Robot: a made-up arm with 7 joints. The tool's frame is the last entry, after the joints. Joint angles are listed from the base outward. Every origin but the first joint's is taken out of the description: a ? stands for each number. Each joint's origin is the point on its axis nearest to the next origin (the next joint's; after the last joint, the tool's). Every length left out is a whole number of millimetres.
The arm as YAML. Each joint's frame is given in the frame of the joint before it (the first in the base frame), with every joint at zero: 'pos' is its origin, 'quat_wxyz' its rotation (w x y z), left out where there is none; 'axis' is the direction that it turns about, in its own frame. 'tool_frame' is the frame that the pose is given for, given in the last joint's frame.
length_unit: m
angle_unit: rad
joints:
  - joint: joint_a
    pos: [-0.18, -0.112, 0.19]
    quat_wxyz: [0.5, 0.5, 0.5, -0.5]
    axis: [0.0, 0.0, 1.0]
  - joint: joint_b
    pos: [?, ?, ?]
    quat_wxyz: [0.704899, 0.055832, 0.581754, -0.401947]
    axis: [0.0, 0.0, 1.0]
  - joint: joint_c
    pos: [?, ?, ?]
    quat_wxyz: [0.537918, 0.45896, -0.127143, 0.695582]
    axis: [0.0, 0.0, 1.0]
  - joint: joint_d
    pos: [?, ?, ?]
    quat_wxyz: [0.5, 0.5, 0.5, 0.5]
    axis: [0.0, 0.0, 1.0]
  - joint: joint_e
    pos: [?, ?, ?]
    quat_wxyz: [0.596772, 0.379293, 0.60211, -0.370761]
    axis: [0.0, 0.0, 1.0]
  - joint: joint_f
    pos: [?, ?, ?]
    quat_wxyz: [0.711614, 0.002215, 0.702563, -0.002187]
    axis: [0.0, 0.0, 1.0]
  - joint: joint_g
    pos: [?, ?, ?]
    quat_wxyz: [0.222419, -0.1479, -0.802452, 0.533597]
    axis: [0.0, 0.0, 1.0]
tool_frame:
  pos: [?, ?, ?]
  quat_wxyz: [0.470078, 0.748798, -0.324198, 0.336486]
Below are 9 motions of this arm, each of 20 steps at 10 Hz.
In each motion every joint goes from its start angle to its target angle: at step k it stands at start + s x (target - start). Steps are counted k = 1, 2, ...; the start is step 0. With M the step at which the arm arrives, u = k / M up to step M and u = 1 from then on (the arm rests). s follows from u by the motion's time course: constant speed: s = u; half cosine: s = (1 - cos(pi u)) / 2; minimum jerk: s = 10 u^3 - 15 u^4 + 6 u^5.
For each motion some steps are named. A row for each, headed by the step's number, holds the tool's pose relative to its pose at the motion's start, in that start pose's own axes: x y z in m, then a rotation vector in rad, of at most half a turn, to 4 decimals.
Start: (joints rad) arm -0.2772 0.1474 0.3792 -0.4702 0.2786 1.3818 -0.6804
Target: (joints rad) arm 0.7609 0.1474 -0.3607 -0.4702 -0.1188 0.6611 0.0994
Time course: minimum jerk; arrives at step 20
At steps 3, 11, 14, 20:
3: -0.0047 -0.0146 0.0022 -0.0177 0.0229 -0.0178
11: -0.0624 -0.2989 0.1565 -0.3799 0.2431 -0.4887
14: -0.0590 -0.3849 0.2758 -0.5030 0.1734 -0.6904
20: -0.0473 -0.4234 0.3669 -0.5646 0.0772 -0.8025

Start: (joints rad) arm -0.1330 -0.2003 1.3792 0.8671 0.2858 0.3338 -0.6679
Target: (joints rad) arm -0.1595 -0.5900 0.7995 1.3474 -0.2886 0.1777 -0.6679
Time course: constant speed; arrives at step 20
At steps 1, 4, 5, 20:
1: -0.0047 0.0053 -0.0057 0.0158 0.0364 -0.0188
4: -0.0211 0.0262 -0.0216 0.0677 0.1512 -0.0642
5: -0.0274 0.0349 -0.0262 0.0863 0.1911 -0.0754
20: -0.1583 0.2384 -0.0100 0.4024 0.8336 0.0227

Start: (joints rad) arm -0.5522 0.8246 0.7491 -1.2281 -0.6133 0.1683 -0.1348
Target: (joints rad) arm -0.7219 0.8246 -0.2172 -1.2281 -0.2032 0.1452 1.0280
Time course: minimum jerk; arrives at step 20
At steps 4, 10, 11, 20:
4: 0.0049 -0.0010 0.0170 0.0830 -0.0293 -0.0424
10: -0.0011 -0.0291 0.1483 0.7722 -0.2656 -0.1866
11: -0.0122 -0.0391 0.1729 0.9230 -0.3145 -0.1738
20: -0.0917 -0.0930 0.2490 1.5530 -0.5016 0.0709

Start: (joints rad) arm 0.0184 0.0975 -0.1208 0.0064 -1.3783 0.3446 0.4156
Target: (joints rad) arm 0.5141 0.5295 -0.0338 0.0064 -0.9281 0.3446 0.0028
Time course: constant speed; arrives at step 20
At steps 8, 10, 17, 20:
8: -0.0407 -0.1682 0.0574 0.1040 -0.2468 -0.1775
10: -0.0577 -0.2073 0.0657 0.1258 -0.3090 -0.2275
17: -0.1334 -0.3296 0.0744 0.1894 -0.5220 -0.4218
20: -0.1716 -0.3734 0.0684 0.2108 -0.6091 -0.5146

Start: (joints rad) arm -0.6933 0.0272 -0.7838 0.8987 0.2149 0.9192 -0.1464
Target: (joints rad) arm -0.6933 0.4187 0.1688 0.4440 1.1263 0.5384 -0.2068
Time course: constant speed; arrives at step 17
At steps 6, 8, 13, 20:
6: 0.0202 0.0268 0.2120 -0.2986 -0.3799 0.0976
8: 0.0156 0.0523 0.2733 -0.3760 -0.4893 0.1474
13: -0.0125 0.1368 0.3950 -0.5245 -0.7086 0.2994
20: -0.0438 0.2132 0.4578 -0.6024 -0.8178 0.4340

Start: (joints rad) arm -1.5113 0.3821 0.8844 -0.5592 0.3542 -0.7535 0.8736
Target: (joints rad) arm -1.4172 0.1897 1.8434 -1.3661 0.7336 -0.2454 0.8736
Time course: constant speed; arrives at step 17
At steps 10, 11, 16, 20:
10: -0.0572 0.0544 -0.1772 -0.6269 0.4448 0.2024
11: -0.0628 0.0511 -0.1932 -0.6830 0.4951 0.1998
16: -0.0895 0.0186 -0.2589 -0.9246 0.7541 0.1238
20: -0.0947 0.0099 -0.2689 -0.9632 0.8063 0.0963

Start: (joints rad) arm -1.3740 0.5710 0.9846 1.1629 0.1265 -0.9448 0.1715
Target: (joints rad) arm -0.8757 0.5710 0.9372 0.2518 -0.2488 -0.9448 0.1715
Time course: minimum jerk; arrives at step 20
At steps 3, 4, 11, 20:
3: -0.0028 0.0031 -0.0025 -0.0116 0.0043 0.0099
4: -0.0061 0.0068 -0.0054 -0.0249 0.0093 0.0216
11: -0.0674 0.0695 -0.0446 -0.2003 0.0792 0.2447
20: -0.1159 0.1179 -0.0573 -0.2644 0.0996 0.4341

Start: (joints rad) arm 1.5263 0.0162 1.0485 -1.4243 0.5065 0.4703 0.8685
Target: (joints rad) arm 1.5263 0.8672 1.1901 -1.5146 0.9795 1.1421 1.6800
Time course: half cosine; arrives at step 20
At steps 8, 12, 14, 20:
8: -0.0793 -0.0025 -0.0452 0.4271 0.1443 0.0066
12: -0.1489 0.0100 -0.0818 0.7716 0.2337 0.0617
14: -0.1796 0.0198 -0.0975 0.9108 0.2622 0.0998
20: -0.2241 0.0389 -0.1204 1.0951 0.2911 0.1676

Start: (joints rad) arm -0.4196 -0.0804 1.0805 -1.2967 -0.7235 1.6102 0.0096
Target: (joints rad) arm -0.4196 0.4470 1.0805 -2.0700 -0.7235 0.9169 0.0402
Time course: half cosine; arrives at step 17
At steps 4, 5, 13, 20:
4: 0.0251 0.0235 -0.0066 0.0029 -0.0034 -0.0147
5: 0.0382 0.0363 -0.0089 0.0036 -0.0071 -0.0225
13: 0.1601 0.1731 0.0180 -0.0004 -0.1158 -0.1154
20: 0.1806 0.2006 0.0337 -0.0001 -0.1520 -0.1385

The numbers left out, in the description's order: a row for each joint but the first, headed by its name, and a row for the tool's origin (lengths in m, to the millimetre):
joint_b: 0.236 -0.099 0.0
joint_c: -0.334 0.181 0.0
joint_d: 0.02 0.09 0.0
joint_e: 0.054 -0.109 0.0
joint_f: -0.023 -0.093 0.0
joint_g: -0.165 -0.039 0.0
tool: -0.045 -0.001 0.0

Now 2 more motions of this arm.
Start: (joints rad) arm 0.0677 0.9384 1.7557 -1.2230 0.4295 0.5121 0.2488
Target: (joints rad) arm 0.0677 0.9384 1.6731 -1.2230 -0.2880 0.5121 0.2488
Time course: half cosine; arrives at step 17
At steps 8, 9, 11, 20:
8: -0.0027 -0.0216 -0.0576 -0.2054 0.2083 -0.0658
9: -0.0047 -0.0276 -0.0685 -0.2473 0.2503 -0.0801
11: -0.0101 -0.0403 -0.0881 -0.3274 0.3303 -0.1085
20: -0.0222 -0.0633 -0.1153 -0.4530 0.4550 -0.1556

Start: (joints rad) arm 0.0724 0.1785 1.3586 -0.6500 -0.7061 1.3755 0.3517
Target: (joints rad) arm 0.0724 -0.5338 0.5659 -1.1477 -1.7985 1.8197 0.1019
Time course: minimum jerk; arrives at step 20
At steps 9, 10, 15, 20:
9: -0.0029 -0.0230 0.1188 -0.5495 0.1119 0.0688
10: -0.0087 -0.0296 0.1504 -0.6681 0.1454 0.0550
15: -0.0608 -0.0433 0.3080 -1.0971 0.2816 -0.1244
20: -0.0823 -0.0386 0.3531 -1.1825 0.3061 -0.1989

